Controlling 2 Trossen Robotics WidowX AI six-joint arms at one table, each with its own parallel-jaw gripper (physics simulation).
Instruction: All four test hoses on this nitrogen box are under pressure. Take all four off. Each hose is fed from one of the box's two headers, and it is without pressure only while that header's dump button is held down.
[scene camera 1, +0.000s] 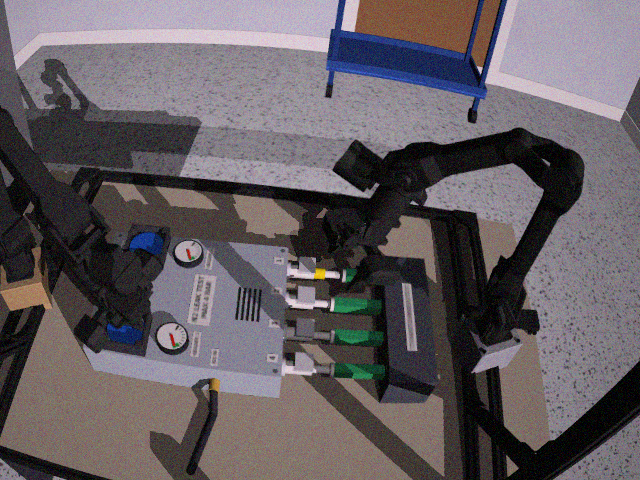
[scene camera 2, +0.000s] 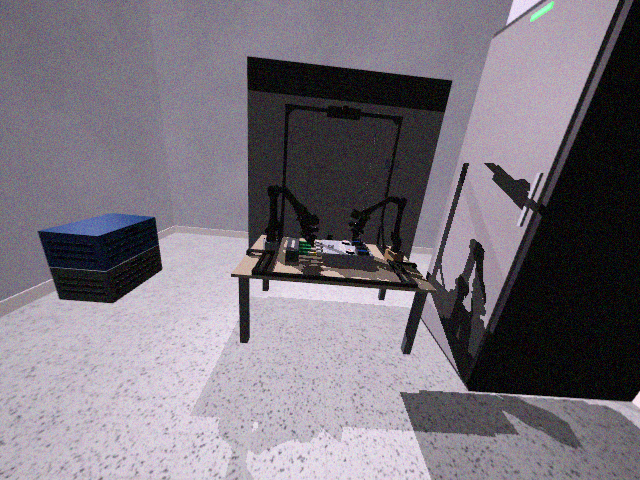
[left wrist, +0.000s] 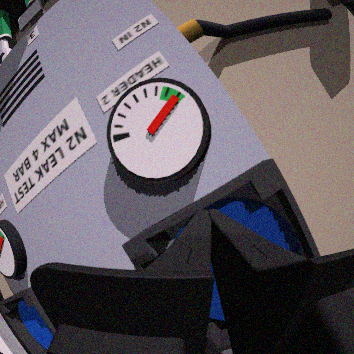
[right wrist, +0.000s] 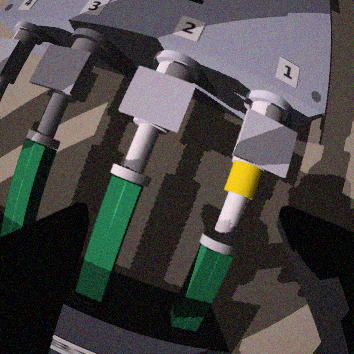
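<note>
Scene camera 1 shows the left gripper (scene camera 1: 141, 328), shut and touching a grey nitrogen box (scene camera 1: 225, 307), together with the right gripper (scene camera 1: 339, 271), which is open and holds nothing, and a dark manifold block (scene camera 1: 408, 351). The left wrist view has the left gripper (left wrist: 206, 218) and the grey nitrogen box (left wrist: 93, 187). In the right wrist view, the right gripper (right wrist: 186, 216) and the grey nitrogen box (right wrist: 278, 65) are visible.
</note>
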